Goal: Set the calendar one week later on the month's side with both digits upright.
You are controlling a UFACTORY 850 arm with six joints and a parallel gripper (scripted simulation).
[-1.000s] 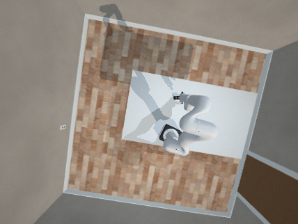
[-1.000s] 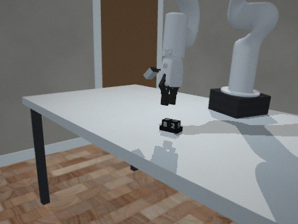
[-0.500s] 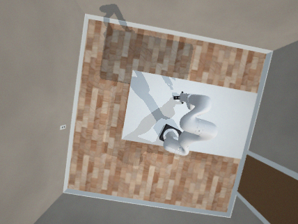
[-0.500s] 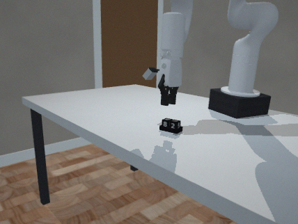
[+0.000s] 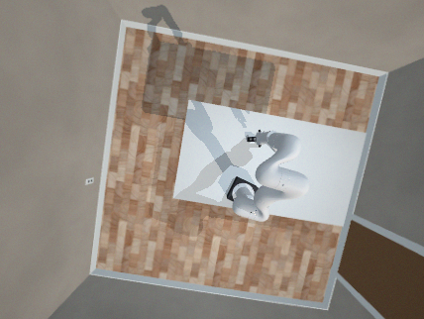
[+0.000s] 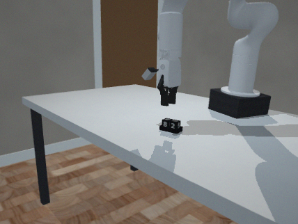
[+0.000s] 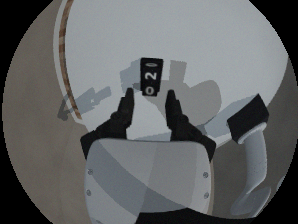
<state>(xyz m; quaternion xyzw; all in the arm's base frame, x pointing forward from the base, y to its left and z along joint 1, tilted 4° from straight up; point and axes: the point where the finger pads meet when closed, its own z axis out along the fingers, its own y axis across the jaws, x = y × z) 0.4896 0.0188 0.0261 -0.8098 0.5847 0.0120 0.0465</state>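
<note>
Now: the black calendar tray 110 mm below my hand and 20 mm to the left of it.
</note>
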